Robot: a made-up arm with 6 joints.
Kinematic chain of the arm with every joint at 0, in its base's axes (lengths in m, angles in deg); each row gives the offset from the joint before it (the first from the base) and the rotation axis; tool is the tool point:
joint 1: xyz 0 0 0.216 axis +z
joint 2: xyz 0 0.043 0 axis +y
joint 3: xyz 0 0 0.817 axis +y
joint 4: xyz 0 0 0.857 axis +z
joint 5: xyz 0 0 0 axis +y
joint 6: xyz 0 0 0.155 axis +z
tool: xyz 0 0 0
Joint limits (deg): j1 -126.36..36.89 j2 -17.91..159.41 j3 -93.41..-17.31 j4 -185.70..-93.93 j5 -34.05..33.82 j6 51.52..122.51
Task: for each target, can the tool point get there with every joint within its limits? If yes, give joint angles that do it. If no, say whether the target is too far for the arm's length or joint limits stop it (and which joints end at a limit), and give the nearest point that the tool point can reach.
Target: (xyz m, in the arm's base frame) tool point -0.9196 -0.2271 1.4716
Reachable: yes | joints 15.78 -3.04 -58.19 -166.95 19.07 84.17
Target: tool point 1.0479 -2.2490 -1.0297
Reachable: no: too far | nearest point 0.6834 -1.4666 -0.5964 | short by 0.966 m
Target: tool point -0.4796 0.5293 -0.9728
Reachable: no: joint limits stop it (at a limit: joint 1, joint 2, joint 3, joint 5) | nearest point 0.6132 0.5984 -1.3599 | short by 1.161 m
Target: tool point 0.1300 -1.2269 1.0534
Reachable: yes | joints -84.39 95.27 -68.46 -137.37 18.65 66.37
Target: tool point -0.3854 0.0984 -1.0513
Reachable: no: joint limits stop it (at a limit: joint 1, joint 2, joint 3, joint 4, joint 5) | nearest point -0.4611 -0.6844 -1.3794 | short by 0.852 m
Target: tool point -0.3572 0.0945 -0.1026
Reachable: no: joint limits stop it (at a limit: joint 2, joint 3, joint 5) | nearest point -1.1010 0.2913 0.5547 | short by 1.012 m
